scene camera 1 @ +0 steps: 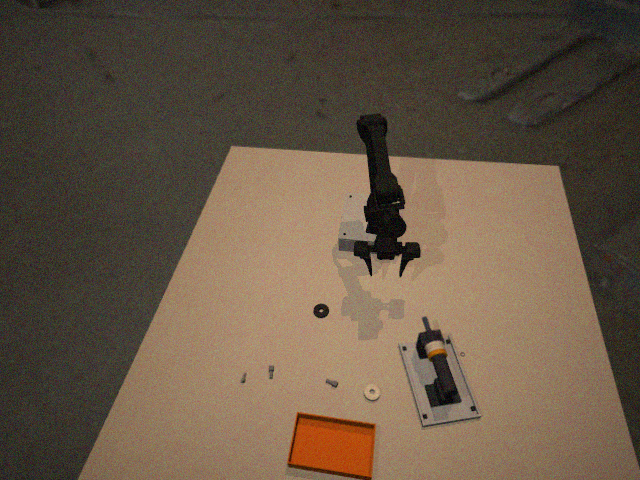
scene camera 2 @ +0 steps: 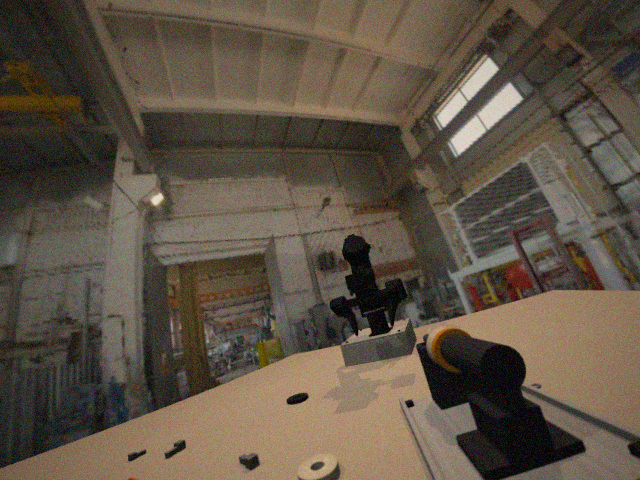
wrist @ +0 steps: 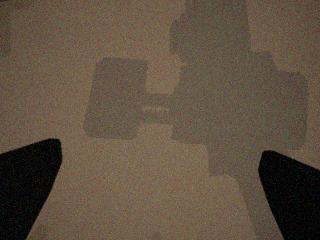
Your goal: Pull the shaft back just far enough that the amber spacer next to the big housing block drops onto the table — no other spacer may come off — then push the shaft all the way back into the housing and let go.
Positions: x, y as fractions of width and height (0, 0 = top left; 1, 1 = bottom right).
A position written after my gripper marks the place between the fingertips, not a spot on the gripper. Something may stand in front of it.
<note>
My gripper (scene camera 2: 0.59, 0.69) is open, holding nothing.
My gripper also shows in the wrist view (wrist: 0.51, 0.65).
</note>
